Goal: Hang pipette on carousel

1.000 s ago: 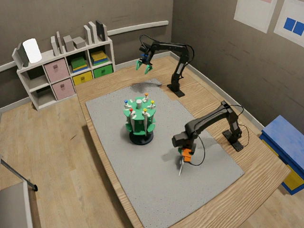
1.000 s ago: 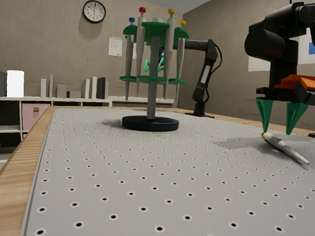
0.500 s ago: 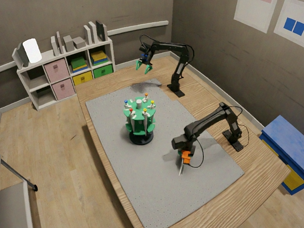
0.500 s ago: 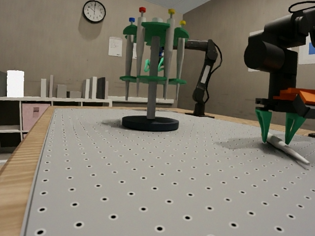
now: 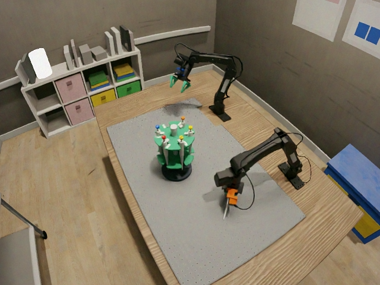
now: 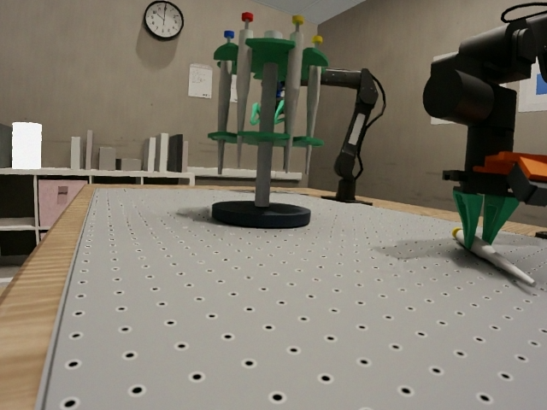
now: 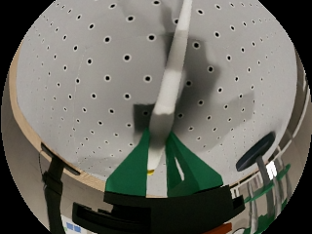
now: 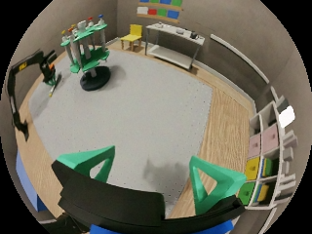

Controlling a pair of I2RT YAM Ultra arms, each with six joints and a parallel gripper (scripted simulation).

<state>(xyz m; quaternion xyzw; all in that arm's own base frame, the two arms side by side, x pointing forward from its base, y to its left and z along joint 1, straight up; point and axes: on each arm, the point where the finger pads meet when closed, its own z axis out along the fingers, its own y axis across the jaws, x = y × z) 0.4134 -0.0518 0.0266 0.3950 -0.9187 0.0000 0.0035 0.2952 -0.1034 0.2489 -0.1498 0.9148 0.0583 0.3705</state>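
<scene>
The hand pipette lies 1 cm ahead of my left hand, 2 cm to the left of it and 1 cm below it.
</scene>
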